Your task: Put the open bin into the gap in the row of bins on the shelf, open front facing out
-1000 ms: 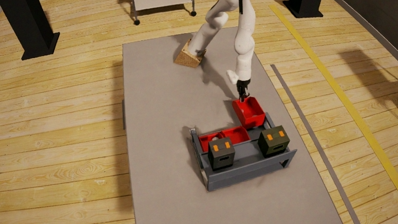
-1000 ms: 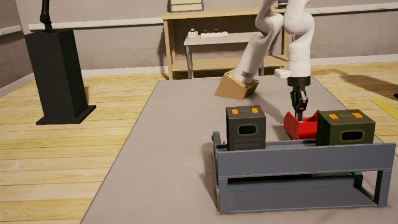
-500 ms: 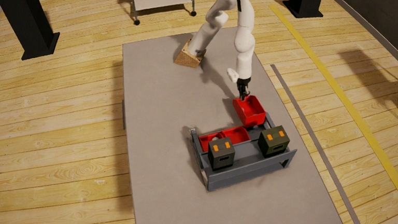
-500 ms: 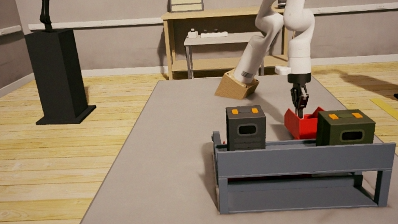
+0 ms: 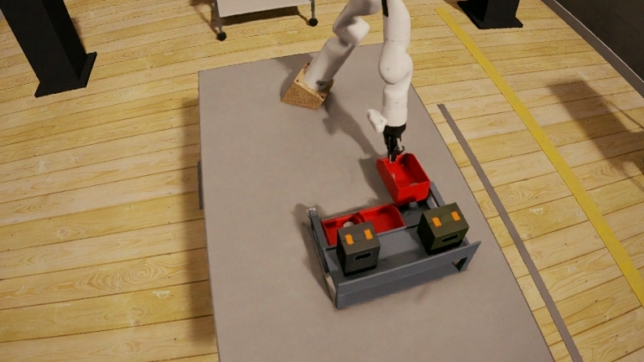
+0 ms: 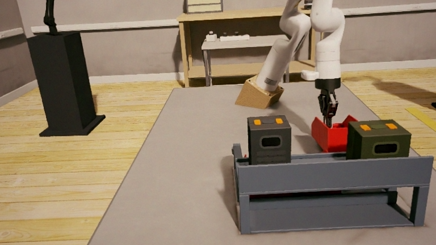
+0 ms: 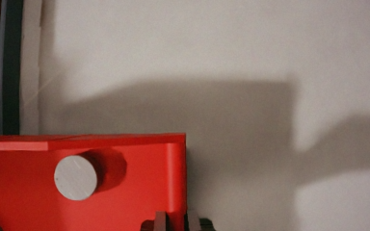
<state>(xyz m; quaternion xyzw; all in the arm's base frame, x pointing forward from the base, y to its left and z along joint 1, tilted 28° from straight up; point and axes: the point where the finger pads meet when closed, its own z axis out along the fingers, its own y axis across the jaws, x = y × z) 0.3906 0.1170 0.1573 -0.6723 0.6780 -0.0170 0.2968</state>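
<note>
Now: hand 60 mm short of the grey round part, 30 mm above it and 20 mm to the left of it. The rest, counted from my hand: dark grey box 340 mm ahead, 200 mm to the right, 90 mm above; green box 330 mm ahead, 80 mm above, 30 mm to the left; grey shelf 270 mm ahead, 90 mm to the right, 10 mm below.
</note>
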